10 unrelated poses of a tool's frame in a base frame.
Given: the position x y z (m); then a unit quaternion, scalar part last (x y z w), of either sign.
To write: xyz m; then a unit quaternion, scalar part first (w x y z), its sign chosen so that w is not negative. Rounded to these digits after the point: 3 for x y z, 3 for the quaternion.
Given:
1: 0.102 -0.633 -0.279 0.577 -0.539 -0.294 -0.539
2: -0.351 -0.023 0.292 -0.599 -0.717 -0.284 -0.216
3: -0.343 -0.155 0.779 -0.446 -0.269 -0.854 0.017
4: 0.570 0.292 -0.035 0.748 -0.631 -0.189 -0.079
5: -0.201 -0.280 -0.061 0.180 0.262 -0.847 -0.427
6: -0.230 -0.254 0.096 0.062 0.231 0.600 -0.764
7: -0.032 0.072 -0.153 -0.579 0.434 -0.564 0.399
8: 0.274 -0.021 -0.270 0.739 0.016 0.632 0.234
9: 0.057 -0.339 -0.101 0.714 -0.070 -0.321 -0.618
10: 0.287 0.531 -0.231 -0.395 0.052 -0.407 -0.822
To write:
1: 0.102 -0.633 -0.279 0.539 -0.577 0.539 0.294
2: -0.351 -0.023 0.292 0.216 0.599 0.717 0.284
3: -0.343 -0.155 0.779 0.017 -0.446 -0.269 -0.854
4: 0.570 0.292 -0.035 0.079 -0.748 0.631 0.189
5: -0.201 -0.280 -0.061 0.427 -0.180 -0.262 0.847
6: -0.230 -0.254 0.096 0.764 -0.062 -0.231 -0.600
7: -0.032 0.072 -0.153 0.399 -0.579 0.434 -0.564
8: 0.274 -0.021 -0.270 0.234 0.739 0.016 0.632
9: 0.057 -0.339 -0.101 0.618 -0.714 0.070 0.321
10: 0.287 0.531 -0.231 0.822 0.395 -0.052 0.407
